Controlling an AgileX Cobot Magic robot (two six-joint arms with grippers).
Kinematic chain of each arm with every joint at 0, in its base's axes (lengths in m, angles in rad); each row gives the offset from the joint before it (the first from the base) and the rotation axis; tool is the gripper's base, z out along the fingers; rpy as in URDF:
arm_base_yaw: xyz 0 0 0.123 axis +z
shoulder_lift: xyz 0 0 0 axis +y
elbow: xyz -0.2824 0 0.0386 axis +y
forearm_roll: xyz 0.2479 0 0.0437 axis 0.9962 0 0.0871
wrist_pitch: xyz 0 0 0 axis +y
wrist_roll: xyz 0.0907 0 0.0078 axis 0.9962 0 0.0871
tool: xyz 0 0 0 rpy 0 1.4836 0
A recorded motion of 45 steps. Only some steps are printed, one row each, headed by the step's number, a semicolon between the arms.
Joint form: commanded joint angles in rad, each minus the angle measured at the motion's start. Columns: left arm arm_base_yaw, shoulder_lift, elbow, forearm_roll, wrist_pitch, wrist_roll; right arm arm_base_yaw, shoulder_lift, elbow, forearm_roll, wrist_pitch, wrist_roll.
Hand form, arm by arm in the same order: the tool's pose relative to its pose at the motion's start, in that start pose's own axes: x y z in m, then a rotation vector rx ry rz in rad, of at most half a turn. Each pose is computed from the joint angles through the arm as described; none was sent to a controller.
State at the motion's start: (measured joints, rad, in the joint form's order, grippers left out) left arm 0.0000 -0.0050 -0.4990 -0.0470 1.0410 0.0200; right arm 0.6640 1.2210 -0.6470 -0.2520 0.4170 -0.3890
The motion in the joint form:
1: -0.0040 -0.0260 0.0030 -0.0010 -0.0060 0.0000; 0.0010 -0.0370 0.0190 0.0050 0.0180 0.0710
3: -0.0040 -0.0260 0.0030 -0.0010 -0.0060 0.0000; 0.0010 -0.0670 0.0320 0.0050 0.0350 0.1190
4: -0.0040 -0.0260 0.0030 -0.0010 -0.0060 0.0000; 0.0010 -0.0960 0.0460 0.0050 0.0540 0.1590
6: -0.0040 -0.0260 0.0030 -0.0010 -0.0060 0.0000; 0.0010 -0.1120 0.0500 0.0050 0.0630 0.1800
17: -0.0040 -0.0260 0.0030 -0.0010 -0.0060 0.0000; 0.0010 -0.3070 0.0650 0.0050 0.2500 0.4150
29: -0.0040 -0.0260 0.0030 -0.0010 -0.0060 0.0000; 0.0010 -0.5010 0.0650 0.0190 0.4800 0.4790
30: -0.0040 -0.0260 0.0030 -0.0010 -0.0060 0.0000; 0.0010 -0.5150 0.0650 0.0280 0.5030 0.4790
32: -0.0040 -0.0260 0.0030 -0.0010 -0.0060 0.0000; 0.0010 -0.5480 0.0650 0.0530 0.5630 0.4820
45: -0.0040 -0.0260 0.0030 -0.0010 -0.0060 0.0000; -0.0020 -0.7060 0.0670 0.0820 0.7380 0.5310
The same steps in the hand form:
1: 0.0020 -0.0001 -0.0029 0.0045 -0.0289 0.0021; 0.0049 0.0027 -0.0067 0.0012 0.0008 0.0766
3: 0.0020 -0.0001 -0.0029 0.0045 -0.0289 0.0021; 0.0087 0.0043 -0.0122 0.0046 0.0025 0.1264
4: 0.0020 -0.0001 -0.0029 0.0045 -0.0289 0.0021; 0.0131 0.0064 -0.0172 0.0064 0.0076 0.1680
6: 0.0020 -0.0001 -0.0029 0.0045 -0.0289 0.0021; 0.0146 0.0068 -0.0204 0.0098 0.0058 0.1904
17: 0.0020 -0.0001 -0.0029 0.0045 -0.0289 0.0021; 0.0336 0.0109 -0.0615 0.0448 0.0238 0.4491
29: 0.0020 -0.0001 -0.0029 0.0045 -0.0289 0.0021; 0.0584 0.0203 -0.1009 0.0620 0.0668 0.5561
30: 0.0020 -0.0001 -0.0029 0.0045 -0.0289 0.0021; 0.0606 0.0220 -0.1036 0.0554 0.0749 0.5646
32: 0.0020 -0.0001 -0.0029 0.0045 -0.0289 0.0021; 0.0663 0.0267 -0.1098 0.0348 0.0988 0.5891
45: 0.0020 -0.0001 -0.0029 0.0045 -0.0289 0.0021; 0.0895 0.0407 -0.1367 0.0255 0.1180 0.6803

